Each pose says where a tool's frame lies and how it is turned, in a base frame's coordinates. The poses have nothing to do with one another.
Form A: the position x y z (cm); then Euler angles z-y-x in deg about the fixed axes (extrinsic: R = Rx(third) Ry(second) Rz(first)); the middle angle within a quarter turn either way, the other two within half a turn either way.
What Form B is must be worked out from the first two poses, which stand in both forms.
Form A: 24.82 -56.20 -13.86 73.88 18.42 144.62
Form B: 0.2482 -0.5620 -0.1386 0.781 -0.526 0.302 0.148
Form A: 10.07 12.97 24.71 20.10 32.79 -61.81
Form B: 0.1007 0.1297 0.2471 -0.443 0.324 0.001 0.836
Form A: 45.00 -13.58 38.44 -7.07 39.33 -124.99
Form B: 0.4500 -0.1358 0.3844 -0.843 0.104 -0.325 0.416
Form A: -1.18 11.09 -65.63 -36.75 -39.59 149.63
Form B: -0.0118 0.1109 -0.6563 0.890 0.202 -0.388 0.131
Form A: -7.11 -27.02 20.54 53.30 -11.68 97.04
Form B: -0.0711 -0.2702 0.2054 0.636 -0.395 0.227 0.623
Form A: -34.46 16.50 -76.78 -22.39 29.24 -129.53
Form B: -0.3446 0.1650 -0.7678 -0.880 -0.064 -0.304 0.360
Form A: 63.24 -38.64 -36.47 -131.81 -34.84 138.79
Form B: 0.6324 -0.3864 -0.3647 -0.461 -0.772 0.421 0.119
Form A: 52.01 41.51 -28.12 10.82 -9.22 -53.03
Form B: 0.5201 0.4151 -0.2812 -0.450 -0.030 0.120 0.885
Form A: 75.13 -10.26 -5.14 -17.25 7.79 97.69
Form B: 0.7513 -0.1026 -0.0514 0.736 0.157 -0.048 0.657
